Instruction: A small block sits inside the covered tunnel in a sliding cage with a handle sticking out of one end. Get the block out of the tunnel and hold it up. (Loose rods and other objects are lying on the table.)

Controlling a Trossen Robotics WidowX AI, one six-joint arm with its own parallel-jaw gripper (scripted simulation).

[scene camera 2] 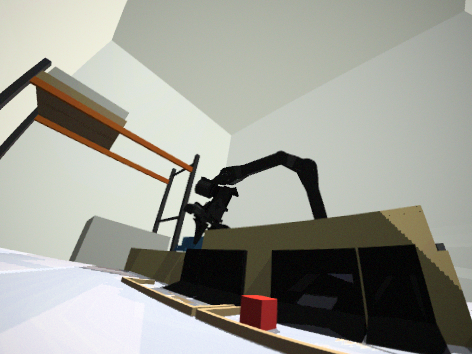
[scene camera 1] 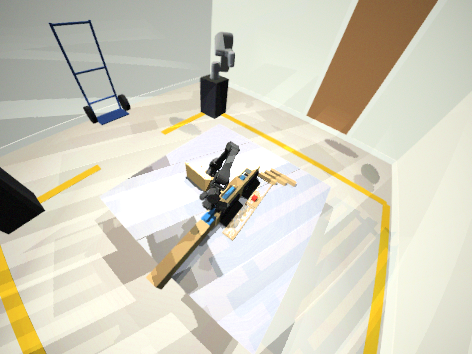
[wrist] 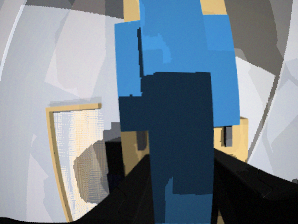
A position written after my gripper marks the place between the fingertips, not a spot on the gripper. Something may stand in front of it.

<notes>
In view: my gripper (scene camera 2: 197, 246), a blue handle (wrist: 177, 79), a red cube (scene camera 2: 259, 312) and a tan covered tunnel (scene camera 2: 341, 306).
My gripper shows as well in the wrist view (wrist: 179, 158). The tan covered tunnel also shows in scene camera 1 (scene camera 1: 159, 276). The wrist view does not show the red cube: it is out of frame.
</notes>
